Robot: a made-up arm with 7 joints. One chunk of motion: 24 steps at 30 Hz.
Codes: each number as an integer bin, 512 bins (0 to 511) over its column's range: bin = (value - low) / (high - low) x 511, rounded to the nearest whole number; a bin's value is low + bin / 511 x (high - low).
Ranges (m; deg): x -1.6..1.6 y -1.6..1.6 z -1.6..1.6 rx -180..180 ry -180..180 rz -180..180
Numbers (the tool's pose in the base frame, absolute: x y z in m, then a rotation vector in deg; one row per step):
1: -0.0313 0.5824 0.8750 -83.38 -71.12 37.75
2: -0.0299 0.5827 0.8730 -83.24 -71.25 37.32
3: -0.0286 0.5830 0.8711 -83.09 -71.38 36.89
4: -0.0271 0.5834 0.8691 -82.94 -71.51 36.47
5: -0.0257 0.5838 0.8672 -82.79 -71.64 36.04
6: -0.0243 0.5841 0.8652 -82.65 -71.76 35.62
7: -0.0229 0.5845 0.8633 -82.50 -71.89 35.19
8: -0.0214 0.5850 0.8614 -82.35 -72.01 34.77
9: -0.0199 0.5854 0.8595 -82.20 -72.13 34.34
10: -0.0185 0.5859 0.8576 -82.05 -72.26 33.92
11: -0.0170 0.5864 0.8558 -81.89 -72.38 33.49
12: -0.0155 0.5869 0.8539 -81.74 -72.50 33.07
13: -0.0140 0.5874 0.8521 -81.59 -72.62 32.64
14: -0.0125 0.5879 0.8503 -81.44 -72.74 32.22
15: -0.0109 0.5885 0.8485 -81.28 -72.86 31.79
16: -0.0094 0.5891 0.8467 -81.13 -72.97 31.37
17: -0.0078 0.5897 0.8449 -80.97 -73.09 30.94
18: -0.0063 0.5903 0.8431 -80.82 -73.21 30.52
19: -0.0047 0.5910 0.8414 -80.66 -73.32 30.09
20: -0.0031 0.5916 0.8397 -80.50 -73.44 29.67
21: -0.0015 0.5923 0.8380 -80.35 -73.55 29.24
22: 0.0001 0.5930 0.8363 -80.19 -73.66 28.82
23: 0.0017 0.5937 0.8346 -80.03 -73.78 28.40
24: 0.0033 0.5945 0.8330 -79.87 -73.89 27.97
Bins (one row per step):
1: 251 349 395 137 155 309
2: 251 349 395 137 154 308
3: 251 349 395 138 154 308
4: 251 349 394 138 154 307
5: 251 349 394 138 154 307
6: 252 349 394 138 154 306
7: 252 349 393 138 153 305
8: 252 349 393 139 153 305
9: 252 349 393 139 153 304
10: 253 349 392 139 153 304
11: 253 349 392 139 153 303
12: 253 349 392 139 153 302
13: 253 349 392 140 152 302
14: 254 349 391 140 152 301
15: 254 349 391 140 152 301
16: 254 350 391 140 152 300
17: 254 350 390 141 152 299
18: 254 350 390 141 152 299
19: 255 350 390 141 151 298
20: 255 350 390 141 151 298
21: 255 350 389 141 151 297
22: 256 350 389 142 151 296
23: 256 350 389 142 151 296
24: 256 350 389 142 151 295

